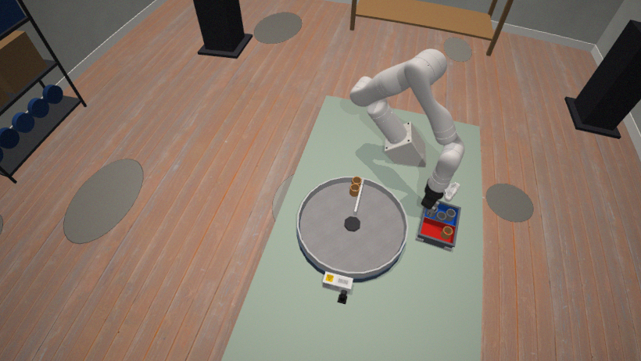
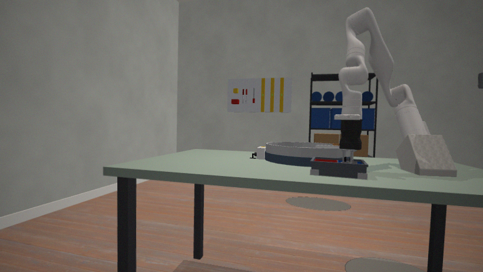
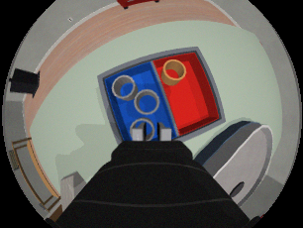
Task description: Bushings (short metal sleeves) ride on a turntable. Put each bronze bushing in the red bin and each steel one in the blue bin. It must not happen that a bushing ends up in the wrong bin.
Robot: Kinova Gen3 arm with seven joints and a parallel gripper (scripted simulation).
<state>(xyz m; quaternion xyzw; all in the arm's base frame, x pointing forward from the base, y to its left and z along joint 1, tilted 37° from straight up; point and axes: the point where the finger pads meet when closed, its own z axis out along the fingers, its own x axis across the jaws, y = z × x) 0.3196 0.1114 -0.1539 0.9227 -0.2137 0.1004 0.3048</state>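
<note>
Now: hand 4 cm to the right of the two-part bin, 4 cm short of it and 2 cm above it. Also, from my hand: grey turntable 31 cm to the right, 14 cm ahead, 1 cm above.
</note>
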